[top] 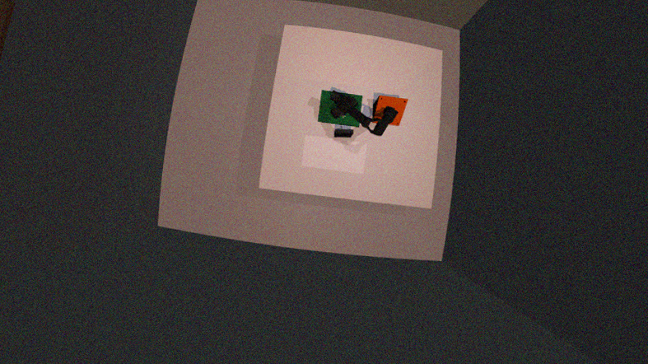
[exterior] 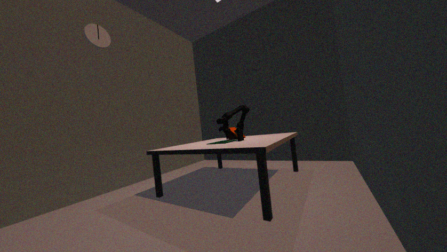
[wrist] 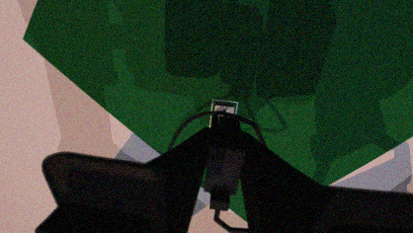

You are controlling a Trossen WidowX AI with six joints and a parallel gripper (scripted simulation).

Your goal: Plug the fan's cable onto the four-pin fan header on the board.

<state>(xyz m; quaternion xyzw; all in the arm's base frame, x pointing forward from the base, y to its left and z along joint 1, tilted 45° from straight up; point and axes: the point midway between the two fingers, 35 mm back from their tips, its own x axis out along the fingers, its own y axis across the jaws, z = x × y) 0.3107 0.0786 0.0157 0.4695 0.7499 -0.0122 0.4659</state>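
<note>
Now: the four-pin header 10 mm to the left of my gripper tip and 40 mm below it. From my gripper tip the other things lie so: fan (30 mm behind, 150 mm to the left, 20 mm above); green board (20 mm ahead, 40 mm to the right, 60 mm below); dark fan plug (10 mm behind, 10 mm to the left, 10 mm above).
</note>
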